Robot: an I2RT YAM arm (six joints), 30 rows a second.
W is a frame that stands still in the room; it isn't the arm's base.
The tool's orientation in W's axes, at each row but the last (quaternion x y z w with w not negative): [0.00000 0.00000 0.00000 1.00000]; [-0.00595 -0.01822 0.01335 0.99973]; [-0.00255 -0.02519 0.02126 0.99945]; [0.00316 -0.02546 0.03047 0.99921]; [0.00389 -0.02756 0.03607 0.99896]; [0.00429 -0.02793 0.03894 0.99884]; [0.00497 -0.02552 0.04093 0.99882]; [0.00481 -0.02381 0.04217 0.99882]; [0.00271 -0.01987 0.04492 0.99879]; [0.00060 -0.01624 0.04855 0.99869]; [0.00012 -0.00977 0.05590 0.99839]
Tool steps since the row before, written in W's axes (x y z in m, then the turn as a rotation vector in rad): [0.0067 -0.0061 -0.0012 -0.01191 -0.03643 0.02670]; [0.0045 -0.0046 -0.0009 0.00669 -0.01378 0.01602]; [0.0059 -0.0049 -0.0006 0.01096 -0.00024 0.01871]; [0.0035 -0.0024 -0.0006 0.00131 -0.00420 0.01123]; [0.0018 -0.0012 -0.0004 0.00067 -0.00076 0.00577]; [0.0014 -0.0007 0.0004 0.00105 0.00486 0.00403]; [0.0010 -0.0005 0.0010 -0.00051 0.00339 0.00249]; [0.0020 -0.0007 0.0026 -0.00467 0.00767 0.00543]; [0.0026 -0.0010 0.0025 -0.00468 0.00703 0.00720]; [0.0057 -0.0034 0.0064 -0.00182 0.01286 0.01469]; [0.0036 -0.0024 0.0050 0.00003 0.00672 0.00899]
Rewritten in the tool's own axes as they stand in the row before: [0.0067 -0.0061 -0.0012 -0.01191 -0.03643 0.02670]; [0.0043 -0.0047 -0.0011 0.00689 -0.01415 0.01561]; [0.0056 -0.0051 -0.0009 0.01187 -0.00082 0.01813]; [0.0033 -0.0026 -0.0008 0.00162 -0.00422 0.01118]; [0.0017 -0.0013 -0.0005 0.00093 -0.00077 0.00573]; [0.0014 -0.0008 0.0003 0.00165 0.00479 0.00391]; [0.0010 -0.0006 0.0010 -0.00010 0.00344 0.00247]; [0.0021 -0.0008 0.0025 -0.00374 0.00808 0.00555]; [0.0026 -0.0012 0.0024 -0.00374 0.00745 0.00733]; [0.0055 -0.0039 0.0062 -0.00009 0.01297 0.01471]; [0.0034 -0.0028 0.0049 0.00096 0.00667 0.00898]
